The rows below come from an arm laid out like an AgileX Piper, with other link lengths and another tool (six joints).
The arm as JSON. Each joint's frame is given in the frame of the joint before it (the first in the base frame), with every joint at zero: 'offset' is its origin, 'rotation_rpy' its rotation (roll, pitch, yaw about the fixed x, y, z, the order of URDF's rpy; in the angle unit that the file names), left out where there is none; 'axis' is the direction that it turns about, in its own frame. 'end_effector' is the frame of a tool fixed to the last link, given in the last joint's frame.
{
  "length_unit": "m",
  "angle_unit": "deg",
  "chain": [
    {
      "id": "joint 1",
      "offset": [
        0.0,
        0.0,
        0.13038
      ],
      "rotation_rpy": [
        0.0,
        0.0,
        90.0
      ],
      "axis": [
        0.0,
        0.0,
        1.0
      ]
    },
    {
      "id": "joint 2",
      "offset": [
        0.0,
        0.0,
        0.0
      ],
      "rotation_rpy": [
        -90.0,
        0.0,
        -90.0
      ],
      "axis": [
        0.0,
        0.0,
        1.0
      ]
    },
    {
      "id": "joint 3",
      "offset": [
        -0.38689,
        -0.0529,
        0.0
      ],
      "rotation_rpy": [
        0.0,
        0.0,
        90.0
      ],
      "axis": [
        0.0,
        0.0,
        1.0
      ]
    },
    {
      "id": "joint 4",
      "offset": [
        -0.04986,
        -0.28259,
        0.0
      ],
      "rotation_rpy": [
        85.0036,
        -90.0,
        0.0
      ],
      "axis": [
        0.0,
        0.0,
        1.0
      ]
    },
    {
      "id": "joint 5",
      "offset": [
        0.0,
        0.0,
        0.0
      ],
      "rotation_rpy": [
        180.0,
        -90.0,
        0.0
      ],
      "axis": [
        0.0,
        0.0,
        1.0
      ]
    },
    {
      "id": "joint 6",
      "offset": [
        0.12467,
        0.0,
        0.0
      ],
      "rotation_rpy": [
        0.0,
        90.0,
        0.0
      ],
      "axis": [
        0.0,
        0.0,
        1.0
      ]
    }
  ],
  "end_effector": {
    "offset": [
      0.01,
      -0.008,
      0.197
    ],
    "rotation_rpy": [
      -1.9,
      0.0,
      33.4
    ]
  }
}
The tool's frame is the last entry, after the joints.
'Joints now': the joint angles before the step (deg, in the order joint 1, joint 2, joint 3, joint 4, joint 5, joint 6). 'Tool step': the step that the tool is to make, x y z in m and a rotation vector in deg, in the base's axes. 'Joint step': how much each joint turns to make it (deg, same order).
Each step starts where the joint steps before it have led.
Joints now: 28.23, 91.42, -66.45, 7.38, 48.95, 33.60
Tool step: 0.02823, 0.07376, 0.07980, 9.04, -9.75, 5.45
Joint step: 3.54, -1.20, -7.63, 5.41, -3.62, -4.53
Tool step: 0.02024, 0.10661, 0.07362, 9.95, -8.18, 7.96
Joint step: 5.30, 4.52, -10.83, 8.33, -4.88, -7.03
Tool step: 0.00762, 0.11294, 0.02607, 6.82, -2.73, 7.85
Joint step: 5.24, 10.19, -13.29, 8.17, -1.84, -6.25
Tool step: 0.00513, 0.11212, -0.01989, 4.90, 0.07, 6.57
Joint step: 4.39, 14.16, -15.58, 7.24, -0.43, -4.76
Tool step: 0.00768, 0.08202, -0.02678, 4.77, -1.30, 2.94
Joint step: 3.08, 12.19, -13.26, 4.87, -2.70, -3.33
